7 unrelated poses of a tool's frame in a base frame.
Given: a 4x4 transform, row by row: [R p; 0 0 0 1], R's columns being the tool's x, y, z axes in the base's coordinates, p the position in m. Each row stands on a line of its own.
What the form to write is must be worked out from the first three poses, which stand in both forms.
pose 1, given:
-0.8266 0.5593 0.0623 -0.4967
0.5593 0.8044 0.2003 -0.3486
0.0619 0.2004 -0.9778 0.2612
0 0 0 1
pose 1, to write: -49.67 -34.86 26.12; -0.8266 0.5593 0.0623; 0.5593 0.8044 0.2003; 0.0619 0.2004 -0.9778
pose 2, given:
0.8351 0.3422 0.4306 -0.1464
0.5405 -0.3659 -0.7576 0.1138
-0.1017 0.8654 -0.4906 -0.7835
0 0 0 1
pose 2, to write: -14.64 11.38 -78.35; 0.8351 0.3422 0.4306; 0.5405 -0.3659 -0.7576; -0.1017 0.8654 -0.4906
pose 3, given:
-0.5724 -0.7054 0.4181 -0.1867
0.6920 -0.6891 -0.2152 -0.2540
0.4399 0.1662 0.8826 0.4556
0 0 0 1
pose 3, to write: -18.67 -25.40 45.56; -0.5724 -0.7054 0.4181; 0.6920 -0.6891 -0.2152; 0.4399 0.1662 0.8826
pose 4, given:
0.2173 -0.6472 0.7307 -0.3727
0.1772 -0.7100 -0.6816 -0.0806
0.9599 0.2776 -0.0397 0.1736
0 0 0 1
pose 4, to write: -37.27 -8.06 17.36; 0.2173 -0.6472 0.7307; 0.1772 -0.7100 -0.6816; 0.9599 0.2776 -0.0397
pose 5, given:
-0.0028 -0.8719 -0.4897 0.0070
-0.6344 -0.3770 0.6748 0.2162
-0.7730 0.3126 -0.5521 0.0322
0 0 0 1
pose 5, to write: 0.70 21.62 3.22; -0.0028 -0.8719 -0.4897; -0.6344 -0.3770 0.6748; -0.7730 0.3126 -0.5521
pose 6, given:
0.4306 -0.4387 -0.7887 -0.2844
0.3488 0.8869 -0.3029 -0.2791
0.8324 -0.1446 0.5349 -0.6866
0 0 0 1
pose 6, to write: -28.44 -27.91 -68.66; 0.4306 -0.4387 -0.7887; 0.3488 0.8869 -0.3029; 0.8324 -0.1446 0.5349
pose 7, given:
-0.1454 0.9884 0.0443 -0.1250
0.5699 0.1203 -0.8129 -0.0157
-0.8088 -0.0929 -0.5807 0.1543
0 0 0 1
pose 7, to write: -12.50 -1.57 15.43; -0.1454 0.9884 0.0443; 0.5699 0.1203 -0.8129; -0.8088 -0.0929 -0.5807
